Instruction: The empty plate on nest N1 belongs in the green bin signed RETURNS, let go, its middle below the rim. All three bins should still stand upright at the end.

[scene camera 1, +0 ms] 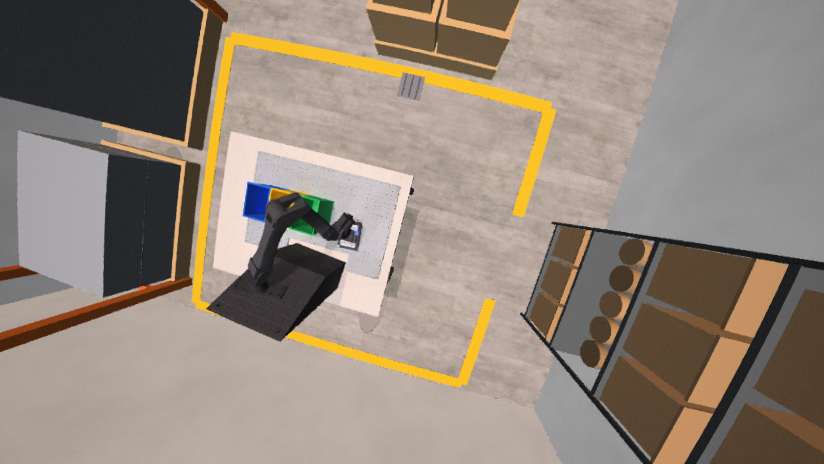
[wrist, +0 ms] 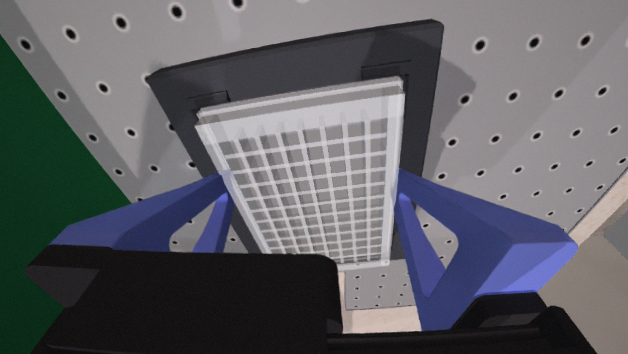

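The clear, gridded plate lies flat on the dark nest, right of the bins in the scene view. My gripper is shut on the plate, with its blue fingertips against the two long sides. The plate's near end is partly hidden by the black gripper body in the wrist view. The green bin stands upright beside the nest, partly under my arm in the scene view. Its sign is not readable.
The yellow bin and blue bin stand upright in a row left of the green one. My arm passes over the row. The black arm base is at the near edge of the cream table, which bears a grey perforated board.
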